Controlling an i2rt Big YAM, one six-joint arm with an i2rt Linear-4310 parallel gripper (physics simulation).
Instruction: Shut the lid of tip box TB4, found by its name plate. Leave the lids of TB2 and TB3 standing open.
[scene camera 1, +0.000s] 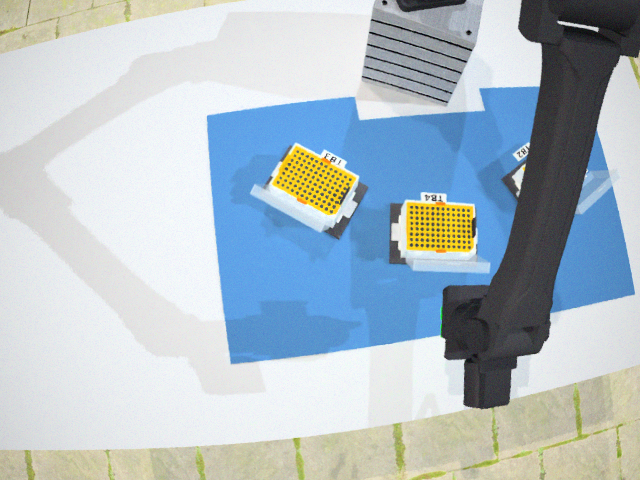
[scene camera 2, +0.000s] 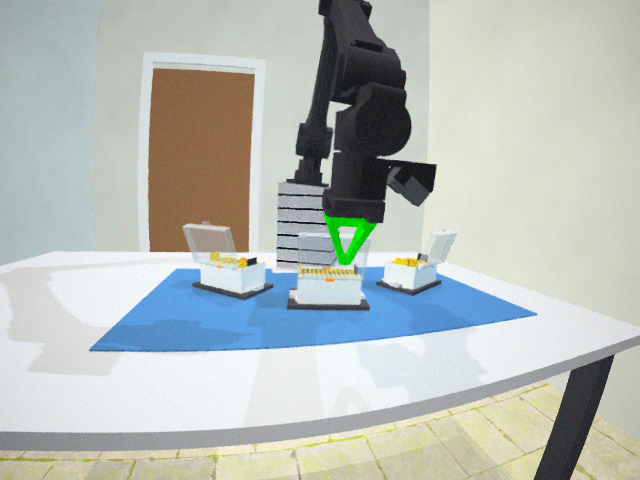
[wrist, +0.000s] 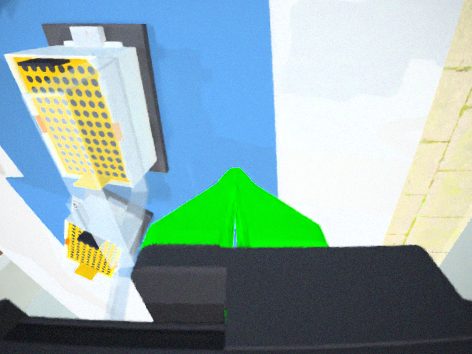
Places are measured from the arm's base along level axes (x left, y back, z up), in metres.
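Pixels of known places: gripper, fingertip midpoint: (scene camera 1: 452, 317) (scene camera 2: 344, 264) (wrist: 235, 177); arm's base, link origin: (scene camera 2: 307, 186).
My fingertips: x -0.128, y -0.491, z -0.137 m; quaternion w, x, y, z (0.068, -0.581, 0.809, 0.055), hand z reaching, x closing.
Ahead of a thing's pixels: the offset from my fingertips to its top centre. "spot": to the spot under its first point. Level surfaces: height alone.
Tip box TB4 {dy +0.158, dx +0.051, dz -0.045 m} (scene camera 1: 439, 227) (scene camera 2: 328, 291) (wrist: 137, 115) stands mid-mat; its name plate {spot: dy +0.210, dx +0.070, dz -0.109 m} (scene camera 1: 433, 197) is readable in scene camera 1. Its clear lid {dy +0.084, dx +0.023, dz +0.042 m} (scene camera 1: 449, 265) (scene camera 2: 310, 250) stands open, upright along the front side. TB3 {dy +0.284, dx -0.125, dz -0.037 m} (scene camera 1: 315, 180) (scene camera 2: 222, 276) (wrist: 77, 250) is at the left, its lid {dy +0.239, dx -0.175, dz +0.042 m} (scene camera 1: 289, 206) (scene camera 2: 209, 241) open. TB2 {dy +0.191, dx +0.297, dz -0.045 m} (scene camera 2: 410, 275) is at the right, partly behind the arm in scene camera 1, its lid {dy +0.116, dx +0.321, dz +0.042 m} (scene camera 1: 597, 190) (scene camera 2: 440, 246) open. My gripper (scene camera 2: 344, 260) (wrist: 235, 177) is shut and empty, in front of TB4 above the mat's front edge; the arm hides its tips in scene camera 1.
The blue mat {dz -0.111 m} (scene camera 1: 289, 289) (scene camera 2: 289, 330) (wrist: 215, 100) lies on the white table {dz -0.114 m} (scene camera 1: 129, 258) (scene camera 2: 196, 392). The ridged grey base block (scene camera 1: 416, 62) (scene camera 2: 289, 227) stands behind the boxes. The black arm (scene camera 1: 547, 170) (scene camera 2: 317, 77) passes over TB2 in scene camera 1.
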